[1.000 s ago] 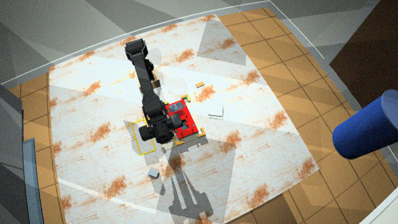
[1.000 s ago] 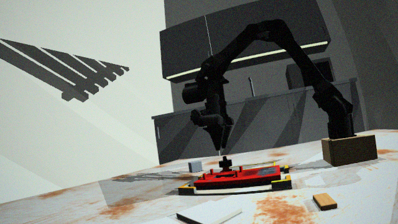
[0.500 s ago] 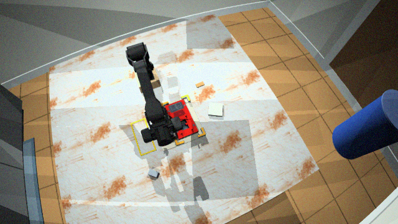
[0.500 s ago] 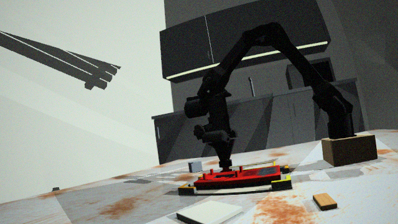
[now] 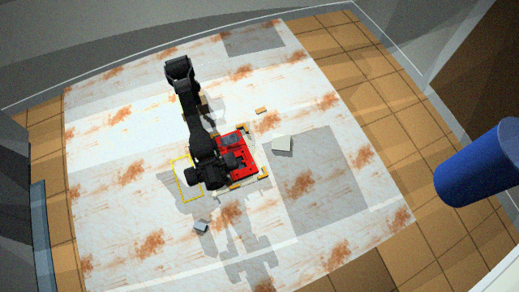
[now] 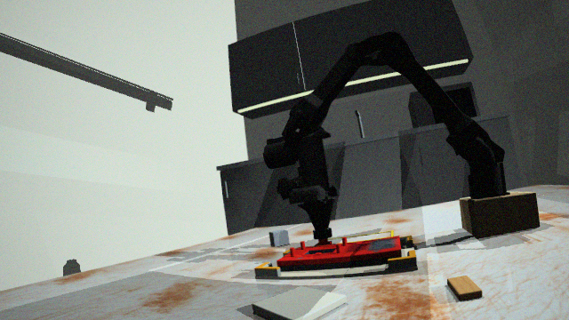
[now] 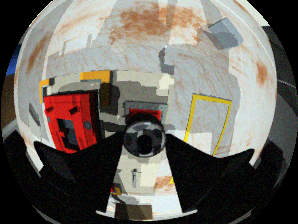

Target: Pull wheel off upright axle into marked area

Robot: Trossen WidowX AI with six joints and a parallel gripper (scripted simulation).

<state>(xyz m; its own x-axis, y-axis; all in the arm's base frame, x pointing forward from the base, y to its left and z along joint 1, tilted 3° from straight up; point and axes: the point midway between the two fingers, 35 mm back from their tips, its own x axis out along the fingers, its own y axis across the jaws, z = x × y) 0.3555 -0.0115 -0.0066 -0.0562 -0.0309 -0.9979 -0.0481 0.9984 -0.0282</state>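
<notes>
The wheel lies right at my gripper tip. From my gripper tip the other things lie so: upright axle (1 cm below); then white tile (30 cm to the left, 6 cm behind, 4 cm below); then grey block (16 cm ahead, 11 cm to the right, 2 cm below).
</notes>
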